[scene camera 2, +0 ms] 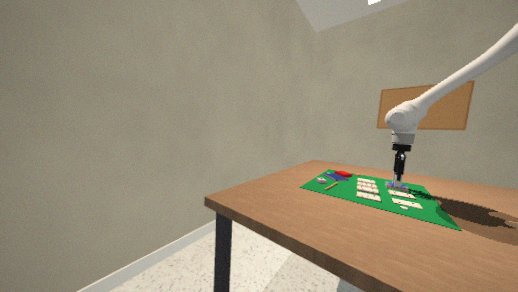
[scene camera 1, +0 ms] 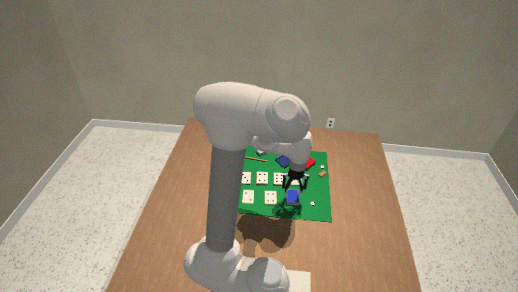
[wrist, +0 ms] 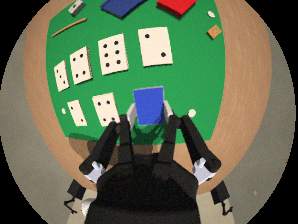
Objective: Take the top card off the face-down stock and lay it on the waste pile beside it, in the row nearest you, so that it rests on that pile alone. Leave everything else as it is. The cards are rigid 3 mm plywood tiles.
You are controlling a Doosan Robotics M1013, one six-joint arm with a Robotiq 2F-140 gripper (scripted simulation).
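Green mat: (wrist: 195, 80) and (scene camera 1: 312, 191), same spot.
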